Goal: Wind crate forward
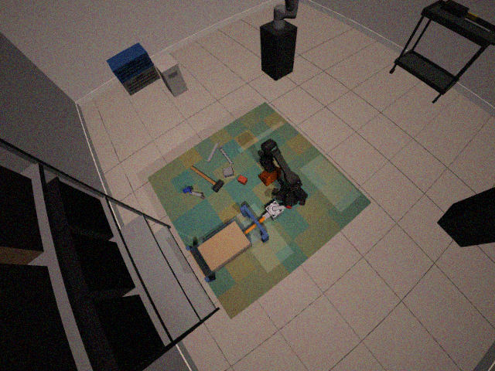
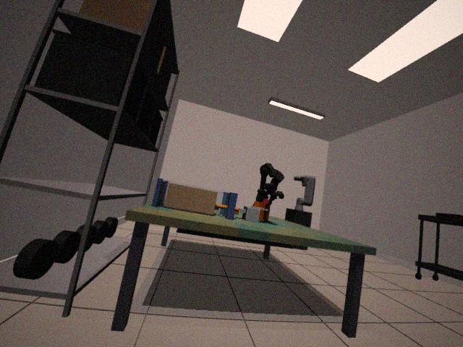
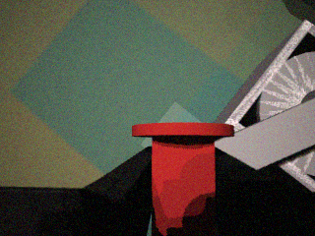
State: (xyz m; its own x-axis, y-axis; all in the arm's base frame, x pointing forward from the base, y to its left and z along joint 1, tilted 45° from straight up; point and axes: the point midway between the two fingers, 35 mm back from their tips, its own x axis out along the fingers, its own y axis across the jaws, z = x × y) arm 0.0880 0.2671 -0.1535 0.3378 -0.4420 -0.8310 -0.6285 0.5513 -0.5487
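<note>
The red-knobbed crank handle is 3 cm to the right of my gripper tip, 3 cm below it and 2 cm ahead of it. Round my gripper tip: red knob 1 cm to the right, 1 cm behind; winch 10 cm below, 6 cm to the right, 6 cm ahead; grey block 54 cm to the right, 16 cm ahead, 12 cm below.
</note>
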